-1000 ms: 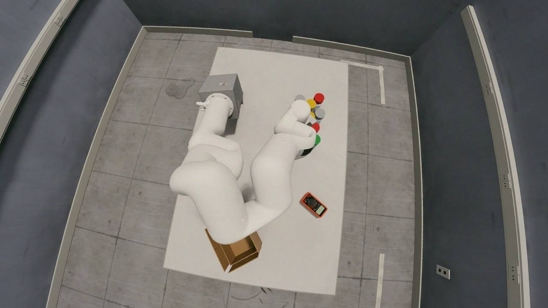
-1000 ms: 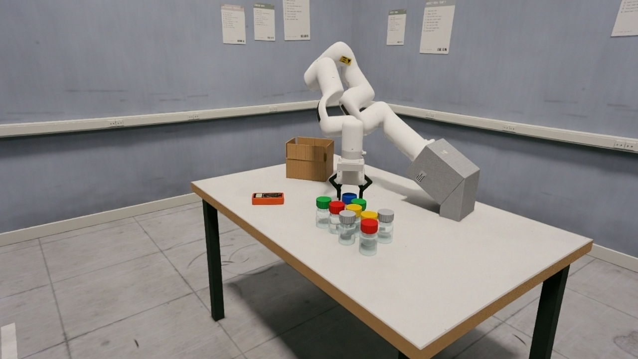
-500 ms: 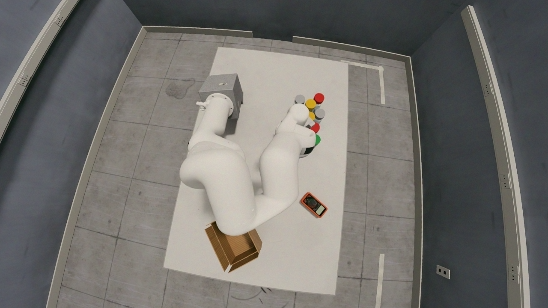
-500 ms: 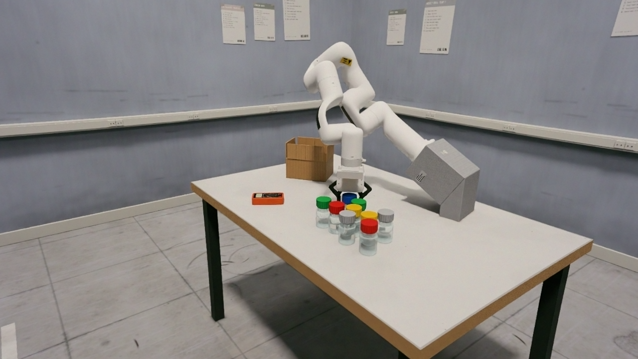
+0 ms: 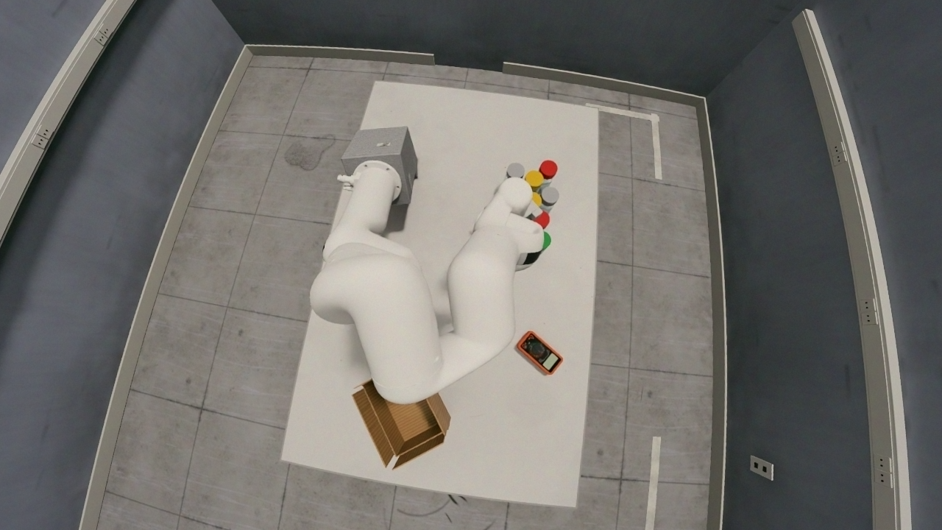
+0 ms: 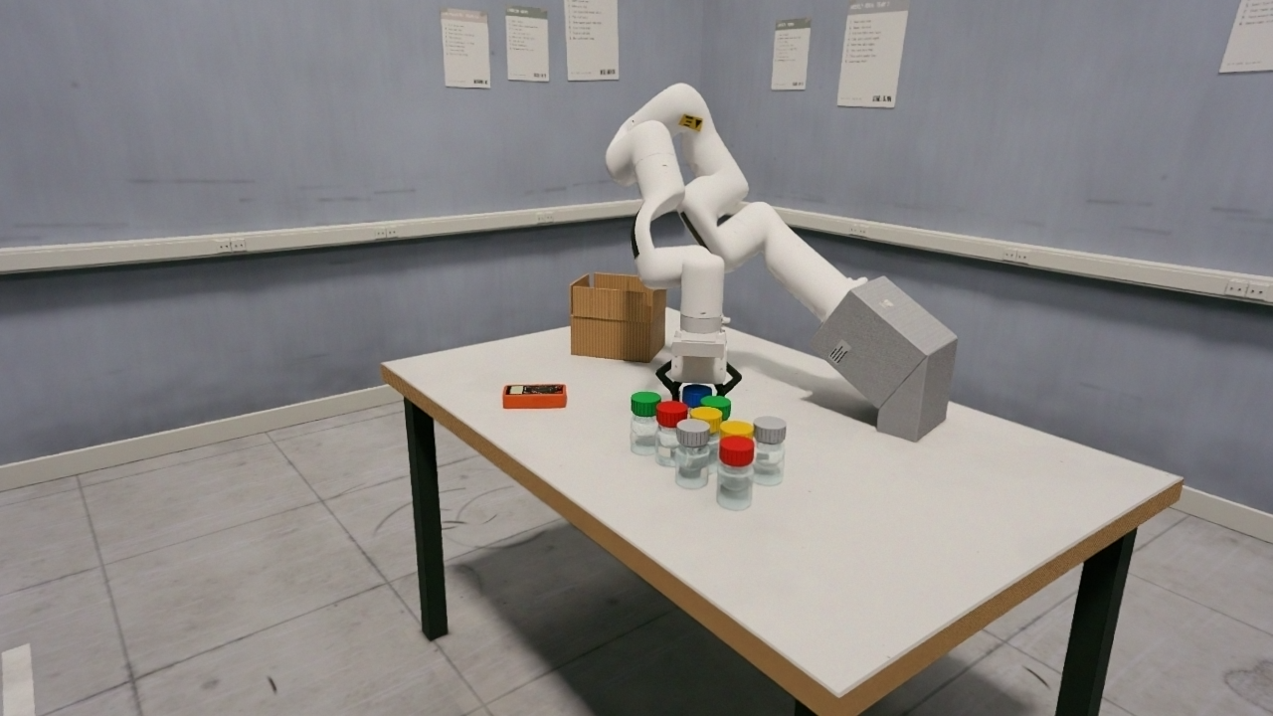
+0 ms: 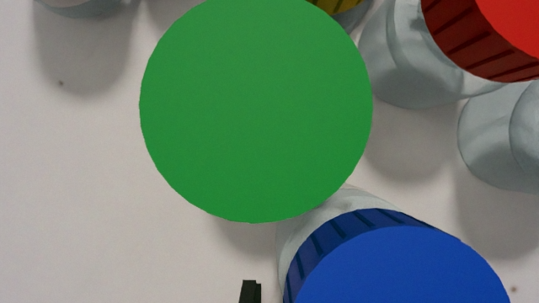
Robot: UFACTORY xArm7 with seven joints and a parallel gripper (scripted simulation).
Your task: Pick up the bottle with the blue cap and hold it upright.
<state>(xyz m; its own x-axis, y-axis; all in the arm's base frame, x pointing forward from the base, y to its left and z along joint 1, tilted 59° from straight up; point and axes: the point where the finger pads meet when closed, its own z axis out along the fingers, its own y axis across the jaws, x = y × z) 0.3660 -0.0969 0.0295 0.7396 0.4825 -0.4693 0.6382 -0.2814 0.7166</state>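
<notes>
My hand is 20 mm short of the blue-capped bottle, 10 mm to the right of it and 10 mm above it. Round my hand: orange multimeter: 340 mm to the right, 140 mm ahead, 50 mm below.
</notes>
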